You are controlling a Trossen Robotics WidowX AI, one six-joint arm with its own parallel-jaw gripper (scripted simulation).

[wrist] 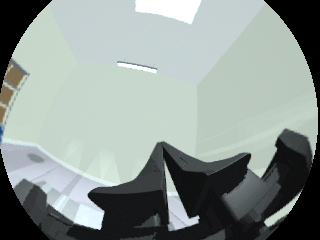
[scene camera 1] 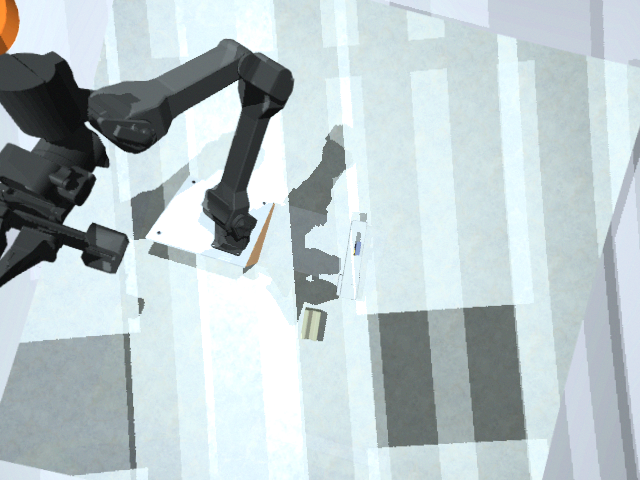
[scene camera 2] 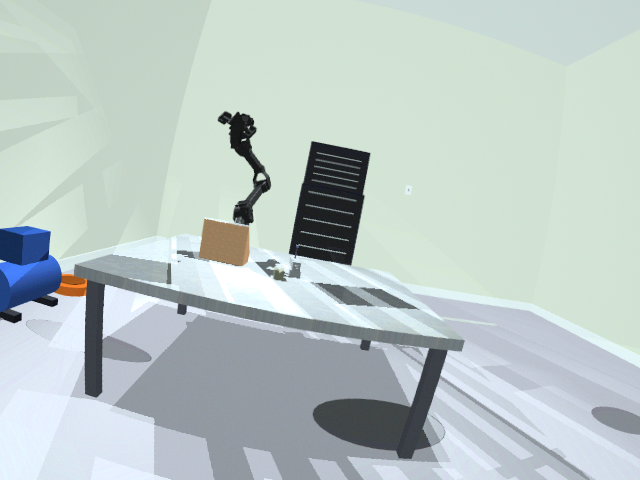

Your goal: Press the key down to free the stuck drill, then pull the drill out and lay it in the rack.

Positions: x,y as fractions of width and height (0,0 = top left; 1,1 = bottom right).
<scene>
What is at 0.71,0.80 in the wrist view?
My gripper.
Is my gripper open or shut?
Shut.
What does my gripper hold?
Nothing.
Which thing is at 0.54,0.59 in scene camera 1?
A sleeve fixture.
</scene>
